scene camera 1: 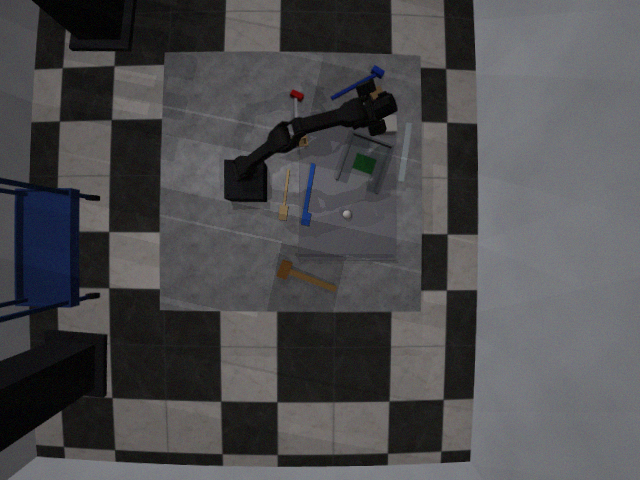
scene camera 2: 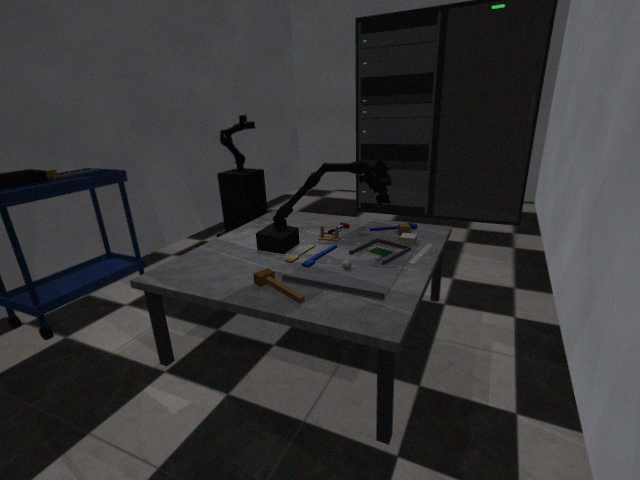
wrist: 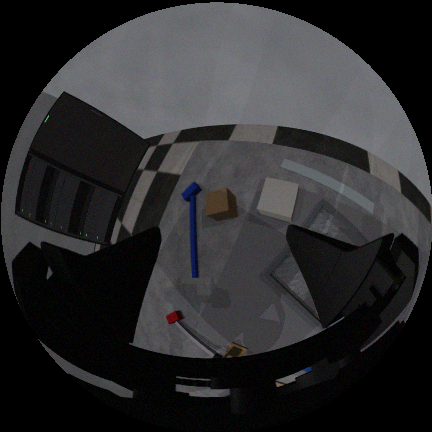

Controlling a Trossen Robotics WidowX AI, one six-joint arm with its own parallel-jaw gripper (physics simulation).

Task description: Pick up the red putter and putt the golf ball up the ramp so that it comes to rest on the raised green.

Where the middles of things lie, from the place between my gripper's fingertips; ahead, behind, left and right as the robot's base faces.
Now: hand 11 cm short of the white cube [wrist: 278,197], 3 cm to the right of it and 24 cm above it. From my hand the other things lie so: pale bar [wrist: 324,179] 21 cm ahead, 8 cm to the right, 27 cm below; then tan block [wrist: 220,204] 5 cm ahead, 17 cm to the left, 24 cm below; then blue mallet [wrist: 188,194] 4 cm behind, 25 cm to the left, 25 cm below.
